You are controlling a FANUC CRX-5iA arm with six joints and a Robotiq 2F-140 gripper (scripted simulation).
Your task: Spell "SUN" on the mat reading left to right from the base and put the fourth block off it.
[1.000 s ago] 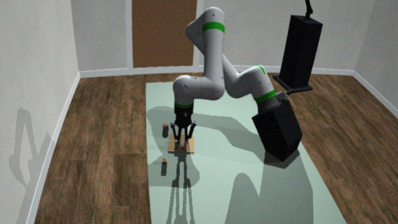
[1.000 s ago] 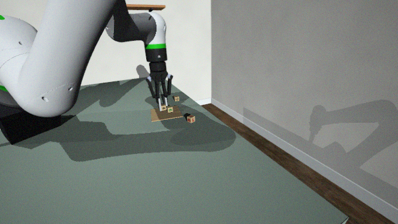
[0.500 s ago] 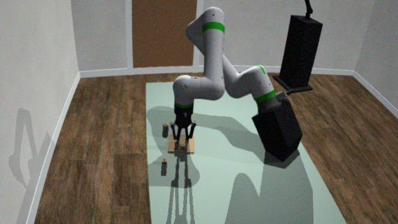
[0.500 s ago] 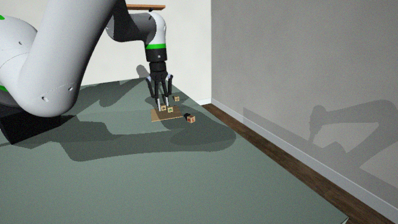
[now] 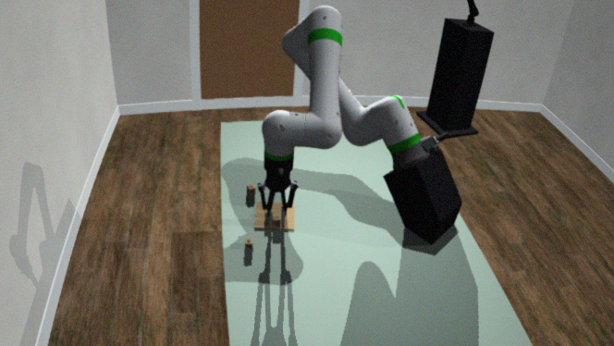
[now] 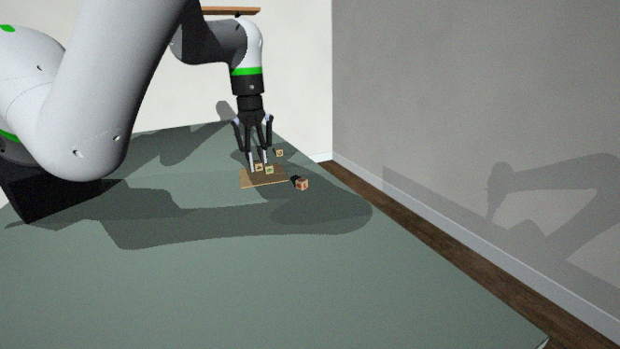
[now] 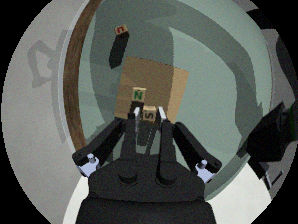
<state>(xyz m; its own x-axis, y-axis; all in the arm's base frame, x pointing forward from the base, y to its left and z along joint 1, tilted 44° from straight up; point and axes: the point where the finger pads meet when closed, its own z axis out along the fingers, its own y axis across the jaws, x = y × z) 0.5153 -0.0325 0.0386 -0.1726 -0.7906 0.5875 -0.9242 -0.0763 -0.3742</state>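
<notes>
Now: hand 1 cm past the tan mat, 4 cm to the left of it and 4 cm above it.
</notes>
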